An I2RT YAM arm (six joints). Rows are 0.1 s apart.
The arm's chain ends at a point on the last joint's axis. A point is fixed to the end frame.
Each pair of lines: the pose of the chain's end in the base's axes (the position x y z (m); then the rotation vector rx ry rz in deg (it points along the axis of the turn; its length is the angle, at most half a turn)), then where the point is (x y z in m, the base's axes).
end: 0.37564 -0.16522 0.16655 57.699 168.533 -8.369
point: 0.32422 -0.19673 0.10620
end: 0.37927 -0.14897 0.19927 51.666 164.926 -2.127
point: 0.33672 -0.18101 0.13263
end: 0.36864 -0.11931 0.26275 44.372 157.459 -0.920
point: 0.33894 -0.15621 0.19179
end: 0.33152 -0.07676 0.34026 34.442 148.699 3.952
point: 0.32002 -0.11616 0.26546
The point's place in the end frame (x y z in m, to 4 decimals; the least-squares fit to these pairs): 0.0249 -0.0515 0.0633
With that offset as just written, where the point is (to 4 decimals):
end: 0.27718 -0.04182 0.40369 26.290 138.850 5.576
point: 0.2833 -0.0843 0.3299
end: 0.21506 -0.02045 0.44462 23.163 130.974 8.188
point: 0.2332 -0.0623 0.3725
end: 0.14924 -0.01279 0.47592 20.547 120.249 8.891
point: 0.1809 -0.0558 0.4094
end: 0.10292 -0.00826 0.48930 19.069 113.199 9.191
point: 0.1426 -0.0521 0.4278
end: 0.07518 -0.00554 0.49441 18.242 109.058 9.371
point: 0.1192 -0.0498 0.4363
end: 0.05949 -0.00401 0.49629 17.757 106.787 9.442
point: 0.1058 -0.0485 0.4402
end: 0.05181 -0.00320 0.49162 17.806 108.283 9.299
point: 0.0968 -0.0476 0.4343
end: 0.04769 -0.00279 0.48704 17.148 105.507 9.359
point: 0.0955 -0.0475 0.4323
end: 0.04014 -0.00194 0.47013 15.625 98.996 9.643
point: 0.0940 -0.0471 0.4219
